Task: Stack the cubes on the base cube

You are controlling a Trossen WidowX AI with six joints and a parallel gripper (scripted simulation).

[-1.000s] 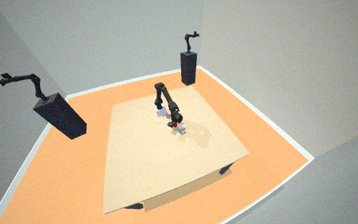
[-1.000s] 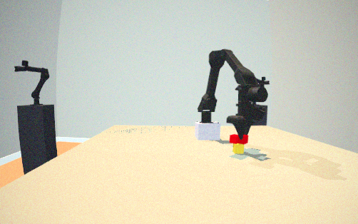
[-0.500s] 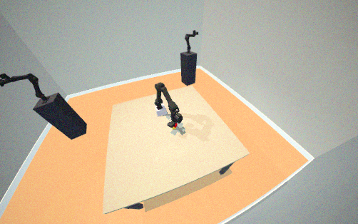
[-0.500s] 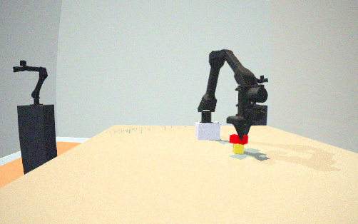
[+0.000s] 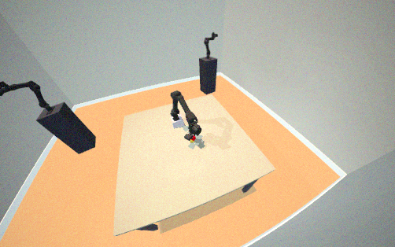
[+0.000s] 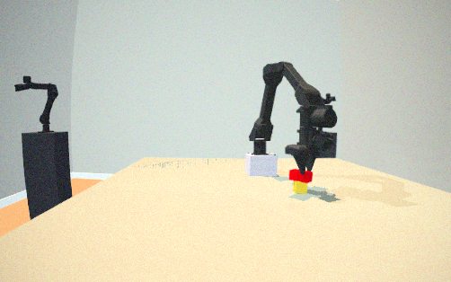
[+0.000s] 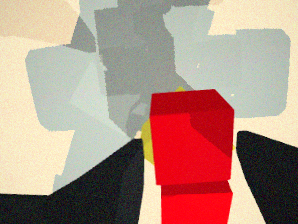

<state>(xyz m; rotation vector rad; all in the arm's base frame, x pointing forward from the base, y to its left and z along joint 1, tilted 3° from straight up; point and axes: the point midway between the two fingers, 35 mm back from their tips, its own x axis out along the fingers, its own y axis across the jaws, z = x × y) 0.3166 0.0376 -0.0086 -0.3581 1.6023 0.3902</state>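
Right now my gripper tip is 10 mm above the red cube. From my gripper tip the other things lie so: yellow base cube (50 mm below, 20 mm behind, 10 mm to the right).
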